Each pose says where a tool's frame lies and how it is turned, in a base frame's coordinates. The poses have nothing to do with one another.
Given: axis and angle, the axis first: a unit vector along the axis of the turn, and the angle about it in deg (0 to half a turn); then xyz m.
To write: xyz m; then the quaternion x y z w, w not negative. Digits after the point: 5 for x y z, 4 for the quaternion.
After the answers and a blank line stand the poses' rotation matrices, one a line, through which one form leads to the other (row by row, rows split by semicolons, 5 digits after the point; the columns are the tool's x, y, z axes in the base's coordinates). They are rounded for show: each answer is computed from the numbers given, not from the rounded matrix.
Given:
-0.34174 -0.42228 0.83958 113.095 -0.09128 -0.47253 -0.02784
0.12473 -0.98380 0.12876 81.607 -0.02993 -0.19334 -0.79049
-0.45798 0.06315 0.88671 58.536 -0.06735 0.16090 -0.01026
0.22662 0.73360 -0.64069 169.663 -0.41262 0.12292 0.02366
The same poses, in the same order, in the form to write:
-0.09128 -0.47253 -0.02784 -0.2851 -0.3523 0.7005 0.5512
-0.02993 -0.19334 -0.79049 0.0815 -0.6429 0.0841 0.7570
-0.06735 0.16090 -0.01026 -0.2239 0.0309 0.4335 0.8723
-0.41262 0.12292 0.02366 0.2257 0.7306 -0.6381 0.0901

-0.22966 -0.57138 -0.78790; 0.97321 -0.14399 -0.17926; -0.01103 -0.80796 0.58914
0.15925 -0.23218 -0.95955; 0.02258 0.97255 -0.23158; 0.98698 0.01521 0.16012
0.62223 -0.77017 -0.14027; 0.74251 0.52387 0.41741; -0.24800 -0.36388 0.89783
-0.88189 0.44476 -0.15639; 0.21483 0.08382 -0.97305; -0.41966 -0.89172 -0.16947

